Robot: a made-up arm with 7 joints.
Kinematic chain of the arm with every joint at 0, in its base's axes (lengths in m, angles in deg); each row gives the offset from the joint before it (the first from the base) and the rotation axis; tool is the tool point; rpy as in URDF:
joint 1: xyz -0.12 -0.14 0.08 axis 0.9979 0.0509 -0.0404
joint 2: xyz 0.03 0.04 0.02 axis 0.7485 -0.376 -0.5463
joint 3: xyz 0 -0.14 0.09 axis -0.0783 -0.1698 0.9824
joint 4: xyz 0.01 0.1 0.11 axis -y
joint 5: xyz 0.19 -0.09 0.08 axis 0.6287 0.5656 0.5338
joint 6: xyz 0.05 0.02 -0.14 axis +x
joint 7: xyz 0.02 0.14 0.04 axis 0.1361 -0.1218 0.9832
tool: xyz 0.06 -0.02 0.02 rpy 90 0 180
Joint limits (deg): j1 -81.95..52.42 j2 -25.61..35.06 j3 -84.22..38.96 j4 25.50..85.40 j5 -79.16..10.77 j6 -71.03..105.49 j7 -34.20..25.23
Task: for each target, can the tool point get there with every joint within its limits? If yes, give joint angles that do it. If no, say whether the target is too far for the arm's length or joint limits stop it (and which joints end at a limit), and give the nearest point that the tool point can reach.
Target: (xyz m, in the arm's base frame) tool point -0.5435 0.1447 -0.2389
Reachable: no: joint limits stop it (at a limit: joint 1, joint 2, joint 3, joint 4, joint 5, joint 7) | nearest point -0.2073 0.3421 -0.1052 | short by 0.412 m
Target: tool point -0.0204 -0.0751 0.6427
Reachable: yes | joints -16.67 -0.28 -3.98 55.93 -38.82 63.02 18.99
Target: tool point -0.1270 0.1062 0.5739
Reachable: yes | joints -52.48 19.34 0.41 55.36 -36.41 62.09 -3.34
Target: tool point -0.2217 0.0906 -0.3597
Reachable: no: joint limits stop it (at a limit: joint 1, joint 2, joint 3, joint 5, joint 7) | nearest point -0.0617 0.1269 -0.2353 | short by 0.206 m
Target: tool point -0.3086 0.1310 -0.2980
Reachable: no: joint limits stop it (at a limit: joint 1, joint 2, joint 3, joint 5, joint 7) | nearest point -0.0921 0.2088 -0.2195 | short by 0.243 m
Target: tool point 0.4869 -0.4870 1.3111
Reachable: no: too far | nearest point 0.1893 -0.3242 0.7320 | short by 0.671 m
